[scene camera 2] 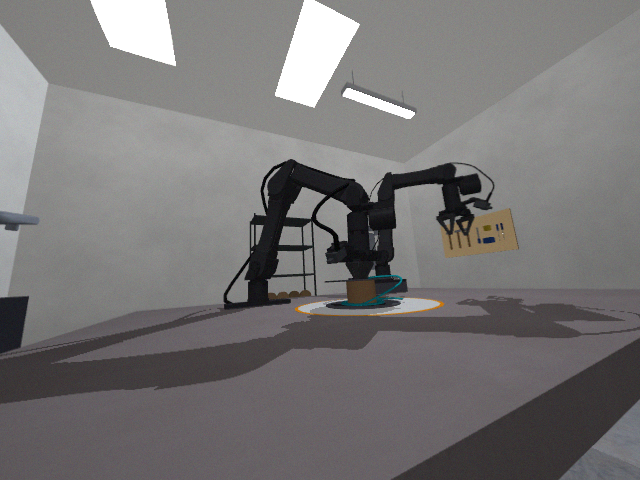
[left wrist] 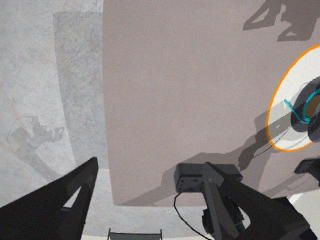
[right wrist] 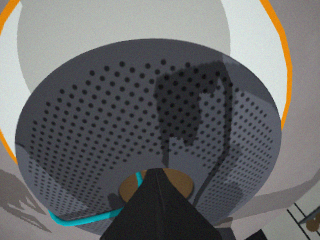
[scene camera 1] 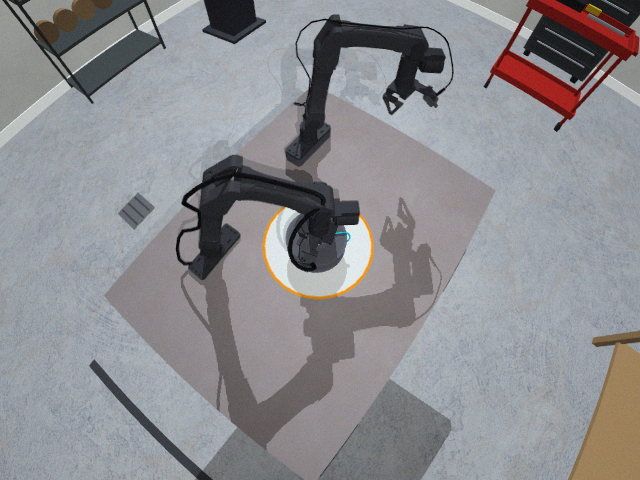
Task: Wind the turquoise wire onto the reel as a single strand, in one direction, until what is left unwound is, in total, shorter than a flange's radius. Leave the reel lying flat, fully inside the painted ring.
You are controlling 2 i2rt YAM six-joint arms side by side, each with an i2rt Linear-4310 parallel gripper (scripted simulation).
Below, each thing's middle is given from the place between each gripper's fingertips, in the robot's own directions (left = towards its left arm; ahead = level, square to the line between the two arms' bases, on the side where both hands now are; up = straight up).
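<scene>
The reel (scene camera 2: pixel 358 291) is 10 mm below my right hand. As for my left hand (scene camera 1: pixel 397 106), it is 19 cm above the reel, 2 cm short of it and 50 cm to the left of it.
</scene>
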